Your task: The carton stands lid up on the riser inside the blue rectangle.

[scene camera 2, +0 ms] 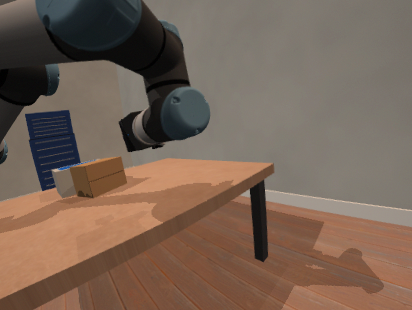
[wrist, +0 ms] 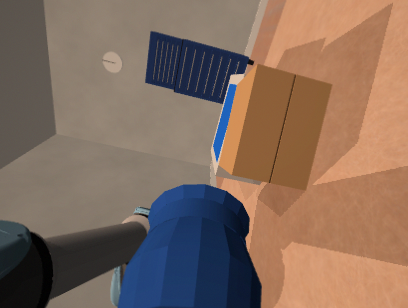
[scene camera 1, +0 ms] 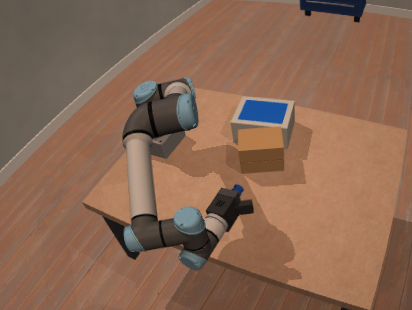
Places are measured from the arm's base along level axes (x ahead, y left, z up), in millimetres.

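Where they show: hand, its tool point: point(wrist: 197, 225) point(scene camera 1: 238, 188).
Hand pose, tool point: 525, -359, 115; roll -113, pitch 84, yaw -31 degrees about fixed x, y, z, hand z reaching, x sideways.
Note:
Each offset is from my tool point to the top centre of the thing, as dx, dy, dz. Level surfaces: height alone.
The brown carton {-22, +331, -75} point(scene camera 1: 261, 150) point(scene camera 2: 105, 176) point(wrist: 275, 127) sits on the table in front of the pale riser {-57, +520, -85} point(scene camera 1: 290, 125) point(scene camera 2: 64, 182) point(wrist: 237, 78); whether they touch is unclear. A thin dark seam crosses the carton's side that faces my cup; its top face is plain. The blue rectangle {-57, +520, -85} point(scene camera 1: 262, 111) point(scene camera 2: 80, 164) point(wrist: 224, 125) lies on the riser's top, with no carton on it. My gripper, a blue suction cup point(scene camera 1: 238, 189) point(wrist: 199, 202), is open and bears nothing. It is tilted sideways toward the seamed side, apart from it. The arm hides the cup in scene camera 2.
The arm's base point(scene camera 1: 167, 145) stands at the table's left, and the arm loops over the table's left front edge. The wooden table {dz -205} point(scene camera 1: 340, 200) point(scene camera 2: 210, 170) carries the riser and carton. A blue cabinet point(scene camera 1: 332, 6) point(scene camera 2: 52, 145) point(wrist: 197, 65) stands on the floor beyond the table.

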